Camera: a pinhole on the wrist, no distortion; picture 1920 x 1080 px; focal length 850.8 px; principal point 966.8 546.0 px. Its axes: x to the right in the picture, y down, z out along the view. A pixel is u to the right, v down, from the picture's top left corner.
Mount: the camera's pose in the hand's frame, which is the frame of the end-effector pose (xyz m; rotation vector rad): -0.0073 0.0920 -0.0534 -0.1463 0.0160 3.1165
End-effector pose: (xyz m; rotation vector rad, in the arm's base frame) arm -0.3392 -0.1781 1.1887 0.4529 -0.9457 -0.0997
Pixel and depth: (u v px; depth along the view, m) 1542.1 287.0 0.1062
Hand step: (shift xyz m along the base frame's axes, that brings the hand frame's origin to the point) -0.1024 0.1240 0.0087
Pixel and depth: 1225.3 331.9 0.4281
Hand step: -0.4140 0.1164 0.1334
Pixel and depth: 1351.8 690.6 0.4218
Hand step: -0.4232 -0.0232 0.0054
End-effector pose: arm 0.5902 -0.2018 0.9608 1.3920 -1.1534 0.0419
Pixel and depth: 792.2 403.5 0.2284
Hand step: -0.1800 -0.1122 0.0666
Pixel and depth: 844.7 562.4 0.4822
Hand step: -0.3055 -0.3184 -0.0279
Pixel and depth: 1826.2 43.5 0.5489
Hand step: -0.8347 0.1326 -0.1733
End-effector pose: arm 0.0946 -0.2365 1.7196 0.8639 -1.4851 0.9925
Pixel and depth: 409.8 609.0 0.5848
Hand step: -0.3013 -0.5034 0.2804
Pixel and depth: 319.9 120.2 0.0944
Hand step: -0.1524 0.0100 0.0359
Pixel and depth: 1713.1 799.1 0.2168
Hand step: -0.0566 -0.1213 -0.2280
